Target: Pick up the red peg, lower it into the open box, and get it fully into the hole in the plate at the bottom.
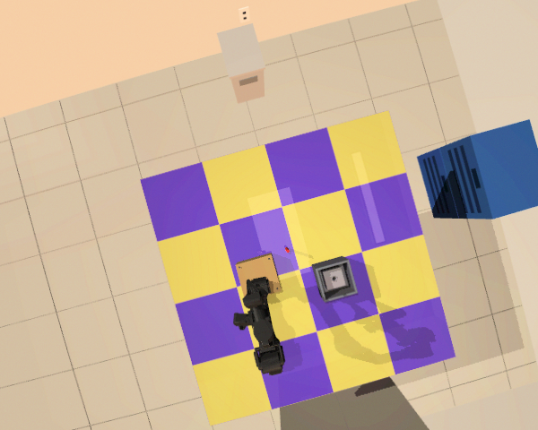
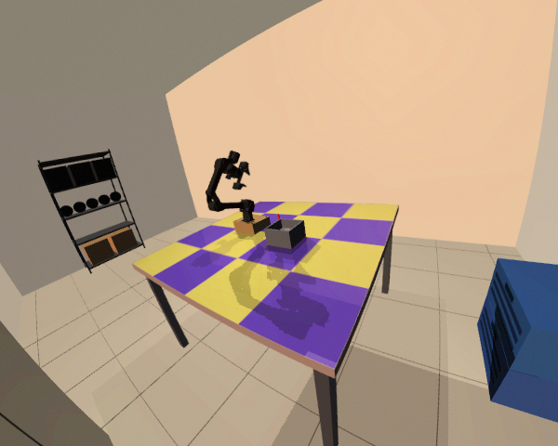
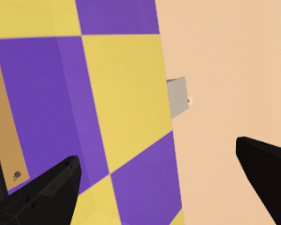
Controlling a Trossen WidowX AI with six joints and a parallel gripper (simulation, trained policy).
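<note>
The red peg is 17 cm ahead of my gripper tip, 5 cm to the left of it and 28 cm below it. From my gripper tip the other things lie so: grey box: 36 cm ahead, 12 cm to the right, 30 cm below.
</note>
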